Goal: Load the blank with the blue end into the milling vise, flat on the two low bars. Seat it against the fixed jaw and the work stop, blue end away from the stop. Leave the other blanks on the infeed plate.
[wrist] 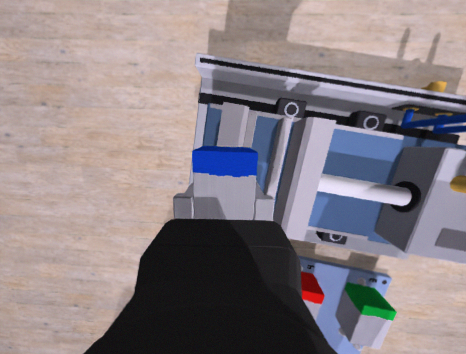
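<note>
The blank with the blue end (225, 162) is between the two fingers of my gripper (226, 184), its blue end toward the top of the view. The gripper is shut on it and holds it over the left part of the milling vise (310, 175). The blank's lower part is hidden by the black gripper body, and its height above the vise is hard to tell. A raised grey block (233, 122) and a thin light bar (279, 157) show beyond and right of the blank. The contact faces and work stop cannot be made out.
The light blue infeed plate (332, 300) lies at the lower right with a red-ended blank (311, 288), partly hidden, and a green-ended blank (367, 302). A white spindle (365, 190) runs to a grey block (425, 200) at right. A long raised rail (325, 85) borders the vise's far side.
</note>
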